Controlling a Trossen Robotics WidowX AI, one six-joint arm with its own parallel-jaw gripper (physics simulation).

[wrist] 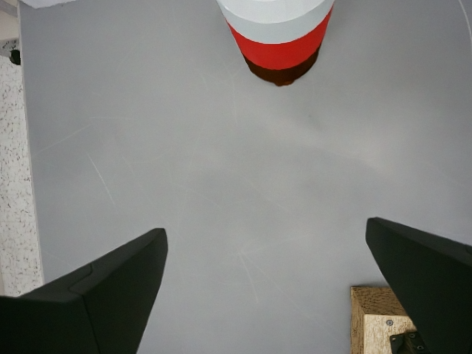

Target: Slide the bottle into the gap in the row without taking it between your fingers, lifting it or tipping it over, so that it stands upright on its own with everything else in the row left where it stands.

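Places are measured from the arm's base along level axes (x ahead, y left, z up), in metres.
Where they show: gripper, fingertip midpoint: (266,233).
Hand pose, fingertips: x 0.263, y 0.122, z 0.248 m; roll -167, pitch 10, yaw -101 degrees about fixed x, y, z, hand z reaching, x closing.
Things, the pixels of their top centre, and the offset from my fingertips. "pt": a spot on its surface instead. Level surfaces: height alone.
- bottle, surface spot: (280,42) pt dx +0.128, dy -0.032, dz -0.150 m
- grey table top, surface height: dz -0.328 m
- white object, surface spot: (45,2) pt dx +0.391, dy +0.333, dz -0.316 m
A bottle (280,42) with a white upper part, a red band and a dark brown base shows in part at the top edge of the wrist view, right of the middle. It stands on the grey table top (200,165); its top is cut off by the frame. My gripper (266,233) is open, its two dark fingers wide apart at the lower left and lower right. Nothing is between the fingers. The bottle is beyond the fingertips and apart from them. The row with the gap cannot be made out in this view.
A wooden block (357,320) with a dark metal fitting lies at the lower right, partly behind the right finger. The table's edge runs down the left side, with a pale speckled surface (15,175) beyond it. Part of a white object (45,2) shows at the top left corner.
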